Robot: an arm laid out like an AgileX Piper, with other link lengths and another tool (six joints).
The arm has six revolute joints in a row. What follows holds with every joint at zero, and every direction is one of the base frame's.
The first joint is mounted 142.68 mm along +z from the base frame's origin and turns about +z.
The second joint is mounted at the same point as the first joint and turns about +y.
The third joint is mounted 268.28 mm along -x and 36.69 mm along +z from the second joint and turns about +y.
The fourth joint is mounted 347.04 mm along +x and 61.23 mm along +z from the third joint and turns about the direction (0.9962, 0, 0.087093).
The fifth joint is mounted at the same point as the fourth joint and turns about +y.
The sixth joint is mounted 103.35 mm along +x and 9.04 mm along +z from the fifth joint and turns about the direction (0.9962, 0, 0.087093).
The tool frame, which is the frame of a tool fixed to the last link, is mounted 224.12 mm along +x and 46 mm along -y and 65.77 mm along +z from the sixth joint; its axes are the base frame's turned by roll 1.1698, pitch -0.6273 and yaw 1.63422 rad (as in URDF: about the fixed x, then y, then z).
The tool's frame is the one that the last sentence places.
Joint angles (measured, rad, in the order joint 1, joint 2, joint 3, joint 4, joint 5, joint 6), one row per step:
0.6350, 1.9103, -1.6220, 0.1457, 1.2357, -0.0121
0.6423, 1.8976, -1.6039, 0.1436, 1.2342, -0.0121
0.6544, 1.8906, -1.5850, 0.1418, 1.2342, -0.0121
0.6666, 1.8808, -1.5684, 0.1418, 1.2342, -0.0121
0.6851, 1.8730, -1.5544, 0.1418, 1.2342, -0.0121
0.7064, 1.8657, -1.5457, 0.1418, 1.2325, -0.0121
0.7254, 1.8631, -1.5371, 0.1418, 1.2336, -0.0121
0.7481, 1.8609, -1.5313, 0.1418, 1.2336, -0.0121
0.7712, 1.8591, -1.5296, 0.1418, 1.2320, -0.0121
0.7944, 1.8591, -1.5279, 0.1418, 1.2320, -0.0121
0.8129, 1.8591, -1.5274, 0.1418, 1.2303, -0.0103
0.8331, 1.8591, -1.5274, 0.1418, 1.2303, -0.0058
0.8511, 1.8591, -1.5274, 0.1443, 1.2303, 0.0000
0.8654, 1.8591, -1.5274, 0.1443, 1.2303, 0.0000
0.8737, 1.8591, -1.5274, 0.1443, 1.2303, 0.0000
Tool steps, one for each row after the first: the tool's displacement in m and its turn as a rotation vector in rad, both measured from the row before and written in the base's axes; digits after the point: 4 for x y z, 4 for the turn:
-0.0057, 0.0000, -0.0007, -0.0040, 0.0019, 0.0075
-0.0086, 0.0013, -0.0043, -0.0086, 0.0084, 0.0125
-0.0080, 0.0023, -0.0018, -0.0042, 0.0054, 0.0122
-0.0096, 0.0053, -0.0018, -0.0039, 0.0048, 0.0185
-0.0087, 0.0078, 0.0004, 0.0001, -0.0003, 0.0211
-0.0092, 0.0056, -0.0024, -0.0046, 0.0054, 0.0192
-0.0096, 0.0078, -0.0013, -0.0024, 0.0027, 0.0227
-0.0084, 0.0091, 0.0004, 0.0011, -0.0013, 0.0229
-0.0092, 0.0084, -0.0007, -0.0012, 0.0012, 0.0232
-0.0068, 0.0070, -0.0001, 0.0008, -0.0006, 0.0165
-0.0079, 0.0071, 0.0000, -0.0001, 0.0007, 0.0158
-0.0077, 0.0066, -0.0001, 0.0014, 0.0028, 0.0117
-0.0058, 0.0050, 0.0000, 0.0000, 0.0000, 0.0143
-0.0034, 0.0029, 0.0000, 0.0000, 0.0000, 0.0083

